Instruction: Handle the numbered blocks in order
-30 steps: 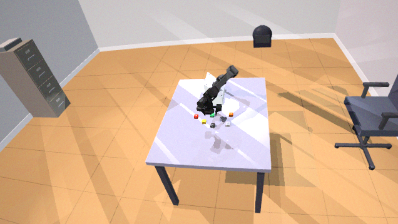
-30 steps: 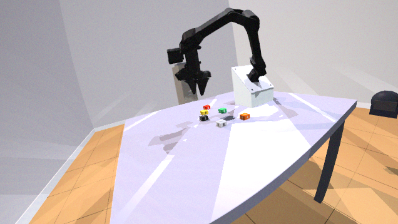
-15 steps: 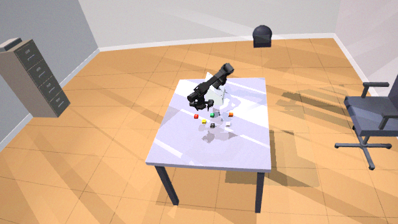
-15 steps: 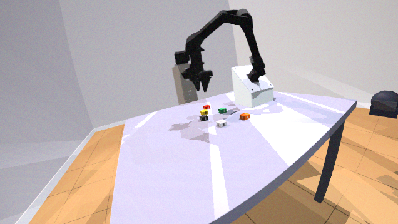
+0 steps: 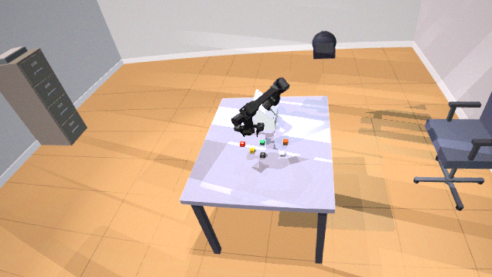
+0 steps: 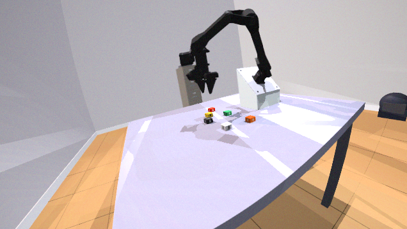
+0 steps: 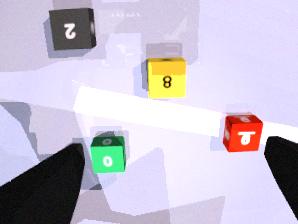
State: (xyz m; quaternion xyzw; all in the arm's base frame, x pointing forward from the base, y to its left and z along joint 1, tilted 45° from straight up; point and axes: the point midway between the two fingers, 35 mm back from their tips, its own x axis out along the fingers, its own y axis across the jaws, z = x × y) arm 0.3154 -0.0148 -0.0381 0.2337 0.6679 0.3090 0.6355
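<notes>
Now: the green block 12 cm below my gripper tip, 8 cm behind it and 5 cm to the left of it. From my gripper tip the other things lie so: red block: 12 cm below, 9 cm to the right, 5 cm behind; black block: 12 cm below, 8 cm to the left, 4 cm ahead; yellow block: 12 cm below, 1 cm to the right.
</notes>
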